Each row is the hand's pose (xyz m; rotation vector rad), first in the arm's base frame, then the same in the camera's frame.
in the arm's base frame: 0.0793 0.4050 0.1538 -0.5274 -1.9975 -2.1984
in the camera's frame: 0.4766 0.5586 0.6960 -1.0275 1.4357 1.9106
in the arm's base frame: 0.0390 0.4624 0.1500 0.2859 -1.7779 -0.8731
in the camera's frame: 0.4572 0.6113 0.6539 -1.3465 2.7649 0.6292
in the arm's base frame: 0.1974 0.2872 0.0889 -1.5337 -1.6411 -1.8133
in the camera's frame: 0.5934 0.4699 0.7986 -0.0991 1.5503 2.3839
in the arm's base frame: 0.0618 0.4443 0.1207 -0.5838 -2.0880 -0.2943
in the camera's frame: 0.4944 0.6024 0.6693 -0.0113 2.7939 0.6931
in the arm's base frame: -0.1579 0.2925 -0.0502 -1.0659 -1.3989 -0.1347
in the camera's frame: 0.6403 0.4718 0.4199 -0.6507 -2.6123 -0.8545
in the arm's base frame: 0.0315 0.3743 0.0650 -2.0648 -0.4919 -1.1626
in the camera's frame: 0.5565 0.5439 0.6288 -0.8432 -1.1486 -2.2067
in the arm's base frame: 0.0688 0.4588 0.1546 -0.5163 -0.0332 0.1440
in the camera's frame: 0.4607 0.6097 0.6840 -0.4048 -1.3799 0.0035
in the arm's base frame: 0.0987 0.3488 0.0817 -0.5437 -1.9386 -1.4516
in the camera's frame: 0.5625 0.5218 0.6990 -0.7931 2.2307 1.6548
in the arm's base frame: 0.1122 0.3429 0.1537 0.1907 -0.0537 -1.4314
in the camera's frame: 0.4992 0.5015 0.7302 1.1738 -0.9805 -0.8714
